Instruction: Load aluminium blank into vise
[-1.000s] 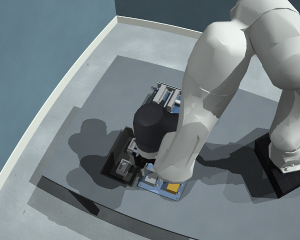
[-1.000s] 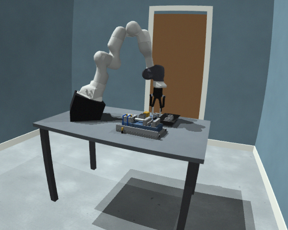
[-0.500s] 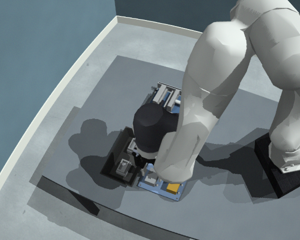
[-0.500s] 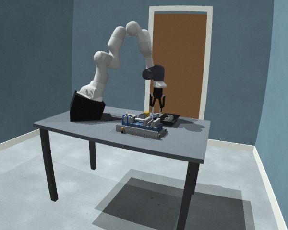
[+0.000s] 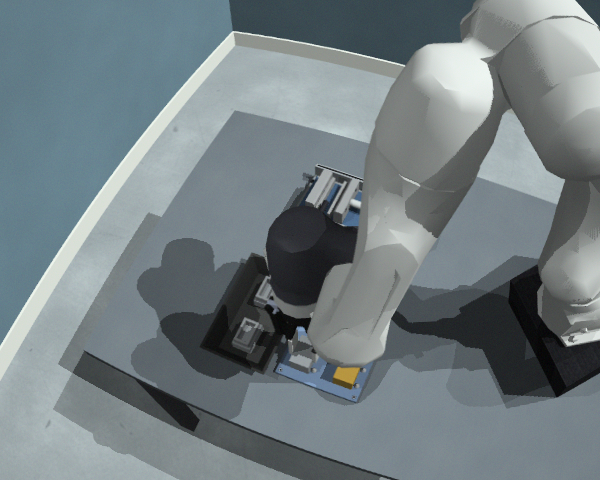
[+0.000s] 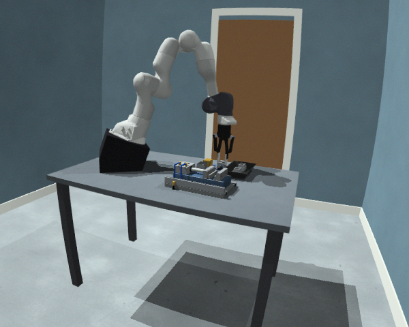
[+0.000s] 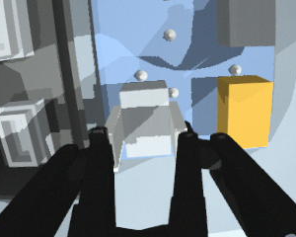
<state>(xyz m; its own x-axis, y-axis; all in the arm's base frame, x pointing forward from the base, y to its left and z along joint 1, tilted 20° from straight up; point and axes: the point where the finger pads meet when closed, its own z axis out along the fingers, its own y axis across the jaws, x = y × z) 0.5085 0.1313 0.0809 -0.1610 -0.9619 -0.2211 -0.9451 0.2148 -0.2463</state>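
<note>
The blue infeed plate is 50 mm behind my hand, 30 mm to the right of it and 60 mm below it. The rest, counted from my hand: vise 50 mm behind, 340 mm to the right, 20 mm below; moving jaw 10 mm behind, 340 mm to the right, 10 mm above; brass blank 90 mm behind, 20 mm to the left, 40 mm below.
</note>
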